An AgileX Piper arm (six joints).
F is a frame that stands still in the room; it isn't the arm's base.
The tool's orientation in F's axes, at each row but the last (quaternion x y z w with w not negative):
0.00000 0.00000 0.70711 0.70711
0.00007 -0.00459 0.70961 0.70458
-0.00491 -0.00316 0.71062 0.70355
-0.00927 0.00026 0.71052 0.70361
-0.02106 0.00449 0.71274 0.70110
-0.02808 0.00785 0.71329 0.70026
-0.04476 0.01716 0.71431 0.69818
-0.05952 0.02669 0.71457 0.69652
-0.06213 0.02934 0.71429 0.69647
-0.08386 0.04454 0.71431 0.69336
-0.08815 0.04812 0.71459 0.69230
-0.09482 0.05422 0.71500 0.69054
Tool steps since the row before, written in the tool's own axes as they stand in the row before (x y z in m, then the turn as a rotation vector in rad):
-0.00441 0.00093 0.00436 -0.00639 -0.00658 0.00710
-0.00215 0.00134 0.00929 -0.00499 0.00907 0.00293
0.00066 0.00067 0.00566 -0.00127 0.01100 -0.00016
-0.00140 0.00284 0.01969 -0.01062 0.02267 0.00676
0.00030 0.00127 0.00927 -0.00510 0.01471 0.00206
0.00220 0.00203 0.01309 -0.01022 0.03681 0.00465
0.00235 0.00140 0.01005 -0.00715 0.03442 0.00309
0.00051 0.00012 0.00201 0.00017 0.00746 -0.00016
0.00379 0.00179 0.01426 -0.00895 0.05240 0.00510
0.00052 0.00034 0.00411 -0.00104 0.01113 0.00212
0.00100 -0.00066 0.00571 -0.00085 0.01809 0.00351
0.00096 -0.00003 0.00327 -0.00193 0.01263 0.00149
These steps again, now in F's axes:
-0.00093 -0.00441 0.00436 0.00658 -0.00639 0.00710
-0.00138 -0.00222 0.00927 -0.00905 -0.00507 0.00284
-0.00074 0.00067 0.00565 -0.01098 -0.00138 -0.00028
-0.00308 -0.00116 0.01967 -0.02265 -0.01075 0.00662
-0.00149 0.00061 0.00922 -0.01467 -0.00527 0.00190
-0.00245 0.00282 0.01290 -0.03674 -0.01067 0.00413
-0.00185 0.00318 0.00974 -0.03436 -0.00769 0.00240
-0.00023 0.00075 0.00193 -0.00745 -0.00006 -0.00051
-0.00255 0.00554 0.01355 -0.05237 -0.00969 0.00387
-0.00059 0.00124 0.00392 -0.01121 -0.00103 0.00168
0.00029 0.00209 0.00544 -0.01824 -0.00083 0.00264
-0.00020 0.00162 0.00299 -0.01264 -0.00209 0.00119

